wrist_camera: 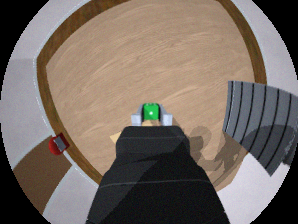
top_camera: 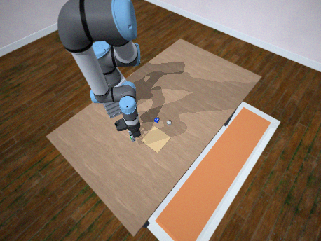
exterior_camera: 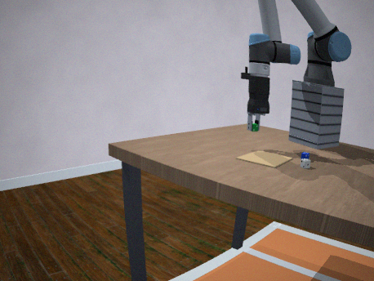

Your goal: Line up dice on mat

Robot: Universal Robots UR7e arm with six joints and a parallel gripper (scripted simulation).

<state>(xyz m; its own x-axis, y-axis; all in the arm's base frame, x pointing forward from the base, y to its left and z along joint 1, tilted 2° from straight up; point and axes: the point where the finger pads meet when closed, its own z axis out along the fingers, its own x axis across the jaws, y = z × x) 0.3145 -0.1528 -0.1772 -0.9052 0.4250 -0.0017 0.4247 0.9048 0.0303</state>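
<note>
My gripper is now 11 cm to the right of the tan mat, 9 cm short of it and 8 cm above it. Also, from my hand: green die (1 cm below); blue die (22 cm to the left, 7 cm below, 1 cm ahead); white die (25 cm to the left, 9 cm ahead, 7 cm below).
</note>
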